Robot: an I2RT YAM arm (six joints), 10 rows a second.
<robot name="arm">
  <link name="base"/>
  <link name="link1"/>
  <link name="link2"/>
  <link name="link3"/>
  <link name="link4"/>
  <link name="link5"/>
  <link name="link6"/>
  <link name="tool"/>
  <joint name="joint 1" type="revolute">
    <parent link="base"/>
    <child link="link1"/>
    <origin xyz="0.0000 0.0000 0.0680"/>
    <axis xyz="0 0 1"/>
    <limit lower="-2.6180" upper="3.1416"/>
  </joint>
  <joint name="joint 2" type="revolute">
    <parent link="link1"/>
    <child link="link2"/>
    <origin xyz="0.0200 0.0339 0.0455"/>
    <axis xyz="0 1 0"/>
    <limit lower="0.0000" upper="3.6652"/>
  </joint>
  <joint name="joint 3" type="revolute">
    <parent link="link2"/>
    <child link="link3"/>
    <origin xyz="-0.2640 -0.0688 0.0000"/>
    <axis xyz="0 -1 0"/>
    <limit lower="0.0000" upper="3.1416"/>
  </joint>
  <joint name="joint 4" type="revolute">
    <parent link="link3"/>
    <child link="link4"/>
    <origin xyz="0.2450 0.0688 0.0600"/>
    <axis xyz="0 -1 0"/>
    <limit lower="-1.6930" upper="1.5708"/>
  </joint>
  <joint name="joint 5" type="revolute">
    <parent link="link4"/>
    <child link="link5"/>
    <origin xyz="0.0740 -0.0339 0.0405"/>
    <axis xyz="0 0 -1"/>
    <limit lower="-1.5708" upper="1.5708"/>
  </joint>
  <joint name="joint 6" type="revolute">
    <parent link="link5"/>
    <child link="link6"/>
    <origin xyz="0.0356 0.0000 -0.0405"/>
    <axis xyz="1 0 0"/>
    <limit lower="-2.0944" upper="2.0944"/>
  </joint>
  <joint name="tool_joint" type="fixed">
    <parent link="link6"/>
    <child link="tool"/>
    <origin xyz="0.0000 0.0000 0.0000" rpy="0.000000 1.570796 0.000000"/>
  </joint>
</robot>
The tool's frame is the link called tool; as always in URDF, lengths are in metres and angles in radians.
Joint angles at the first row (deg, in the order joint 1, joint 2, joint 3, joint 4, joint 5, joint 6):
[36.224, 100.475, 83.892, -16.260, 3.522, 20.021]
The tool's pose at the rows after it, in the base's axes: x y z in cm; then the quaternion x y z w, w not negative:
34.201 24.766 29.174 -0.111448 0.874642 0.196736 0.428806
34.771 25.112 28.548 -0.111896 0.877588 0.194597 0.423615
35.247 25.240 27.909 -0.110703 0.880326 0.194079 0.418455
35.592 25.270 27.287 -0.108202 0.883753 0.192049 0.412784
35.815 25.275 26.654 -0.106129 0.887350 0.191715 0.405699
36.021 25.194 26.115 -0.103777 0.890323 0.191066 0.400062
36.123 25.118 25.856 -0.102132 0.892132 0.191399 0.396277
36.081 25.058 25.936 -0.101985 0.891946 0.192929 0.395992
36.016 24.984 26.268 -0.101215 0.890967 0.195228 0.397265
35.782 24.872 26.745 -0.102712 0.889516 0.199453 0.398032
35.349 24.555 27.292 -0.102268 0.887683 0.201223 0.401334
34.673 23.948 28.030 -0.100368 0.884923 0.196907 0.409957
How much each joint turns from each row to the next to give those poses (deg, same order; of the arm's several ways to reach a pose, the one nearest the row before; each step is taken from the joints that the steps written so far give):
[-0.013, 2.577, 1.295, 0.350, 0.058, -0.246]
[-0.088, 1.715, 0.984, 0.007, -0.129, 0.000]
[-0.261, 1.269, 0.390, 0.256, -0.331, 0.132]
[-0.244, 0.960, 0.101, 0.090, -0.131, 0.224]
[-0.191, 0.746, -0.174, 0.087, -0.332, 0.322]
[-0.265, 0.567, -0.244, 0.133, -0.285, 0.240]
[-0.178, 0.255, -0.111, -0.044, -0.260, 0.194]
[-0.048, -0.188, -0.087, -0.044, -0.184, 0.058]
[-0.043, -0.372, 0.170, -0.263, -0.149, 0.108]
[0.022, -0.771, -0.040, -0.394, -0.414, 0.009]
[-0.017, -1.419, -0.761, -0.178, -0.003, 0.008]
[-0.082, -2.293, -1.478, -0.083, 0.817, -0.307]

